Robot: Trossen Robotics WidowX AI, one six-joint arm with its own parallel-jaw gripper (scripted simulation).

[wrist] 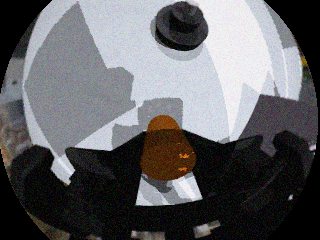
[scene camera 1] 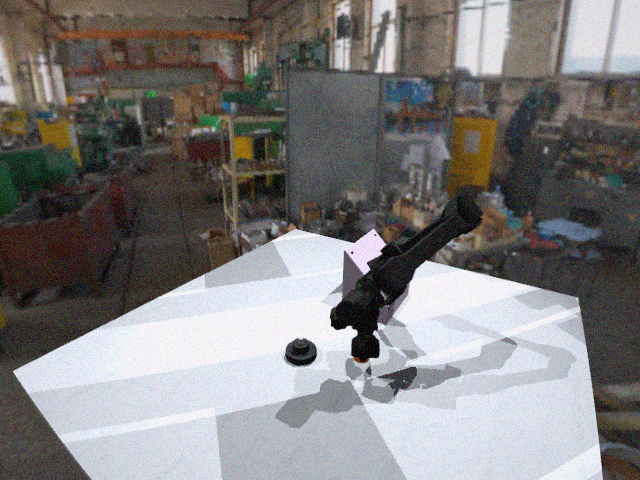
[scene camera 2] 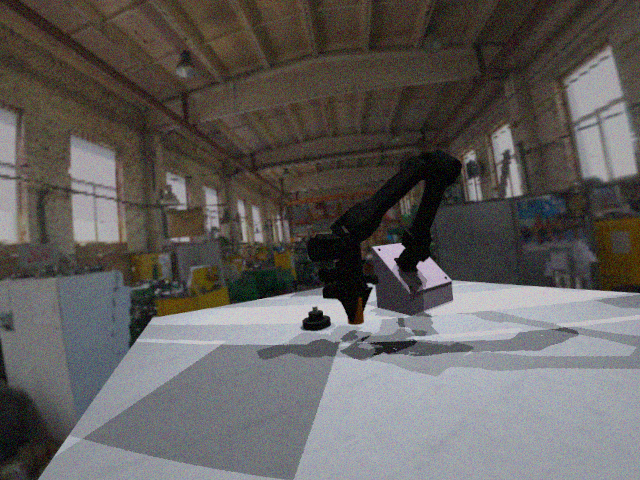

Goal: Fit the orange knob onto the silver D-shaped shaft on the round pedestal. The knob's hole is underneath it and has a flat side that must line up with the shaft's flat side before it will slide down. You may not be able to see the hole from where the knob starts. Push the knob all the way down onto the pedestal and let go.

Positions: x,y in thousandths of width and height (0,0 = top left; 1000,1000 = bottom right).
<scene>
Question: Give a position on a round black pedestal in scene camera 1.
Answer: At 471,732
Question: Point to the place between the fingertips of my gripper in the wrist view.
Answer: At 511,556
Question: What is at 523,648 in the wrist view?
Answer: An orange knob.
</scene>
